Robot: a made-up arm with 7 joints.
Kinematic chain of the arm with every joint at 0, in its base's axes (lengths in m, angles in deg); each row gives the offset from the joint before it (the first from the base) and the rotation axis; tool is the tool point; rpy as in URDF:
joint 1: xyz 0 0 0.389 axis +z
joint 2: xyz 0 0 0 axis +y
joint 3: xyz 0 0 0.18 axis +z
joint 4: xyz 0.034 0 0 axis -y
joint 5: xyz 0.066 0 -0.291 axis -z
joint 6: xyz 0 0 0 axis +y
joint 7: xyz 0.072 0 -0.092 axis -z
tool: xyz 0 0 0 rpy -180 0 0
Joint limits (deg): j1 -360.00..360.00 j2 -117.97..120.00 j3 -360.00..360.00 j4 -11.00..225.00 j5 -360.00..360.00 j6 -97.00..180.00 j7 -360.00..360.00
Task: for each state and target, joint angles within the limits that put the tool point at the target. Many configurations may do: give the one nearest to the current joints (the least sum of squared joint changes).
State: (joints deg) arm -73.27 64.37 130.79 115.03 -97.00 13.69 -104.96
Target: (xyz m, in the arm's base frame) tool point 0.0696 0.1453 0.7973
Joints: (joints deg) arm -65.76 56.99 152.31 76.57 -106.10 -4.83 -104.96
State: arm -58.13 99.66 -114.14 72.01 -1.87 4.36 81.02
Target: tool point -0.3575 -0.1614 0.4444
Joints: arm -64.42 98.44 -98.41 44.16 -4.46 9.06 81.02
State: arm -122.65 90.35 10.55 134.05 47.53 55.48 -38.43
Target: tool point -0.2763 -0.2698 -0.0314
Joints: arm -137.13 103.89 -1.61 129.62 46.90 50.62 -38.43
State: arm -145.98 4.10 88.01 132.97 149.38 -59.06 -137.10
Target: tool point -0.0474 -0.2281 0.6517
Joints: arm -162.80 0.27 71.41 115.69 151.67 -94.76 -137.10
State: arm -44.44 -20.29 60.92 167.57 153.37 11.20 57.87
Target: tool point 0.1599 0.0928 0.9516
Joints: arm -42.85 -2.83 66.14 148.73 153.06 34.46 57.87
